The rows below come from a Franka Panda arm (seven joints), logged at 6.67 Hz.
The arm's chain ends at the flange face. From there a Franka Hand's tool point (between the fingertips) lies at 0.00 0.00 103.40 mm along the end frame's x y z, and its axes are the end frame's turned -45 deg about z.
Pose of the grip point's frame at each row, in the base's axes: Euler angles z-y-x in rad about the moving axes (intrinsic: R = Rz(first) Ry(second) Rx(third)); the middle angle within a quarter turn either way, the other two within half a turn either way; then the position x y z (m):
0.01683 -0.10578 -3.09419 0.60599 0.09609 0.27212
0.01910 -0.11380 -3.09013 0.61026 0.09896 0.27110
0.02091 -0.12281 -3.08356 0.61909 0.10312 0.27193
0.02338 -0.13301 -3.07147 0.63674 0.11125 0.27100
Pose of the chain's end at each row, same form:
-0.76830 -0.04135 -3.03331 0.59517 0.09101 0.37483
-0.76595 -0.04417 -3.02478 0.59864 0.09342 0.37370
-0.76386 -0.04593 -3.01379 0.60657 0.09686 0.37438
-0.76056 -0.04468 -2.99808 0.62323 0.10369 0.37323

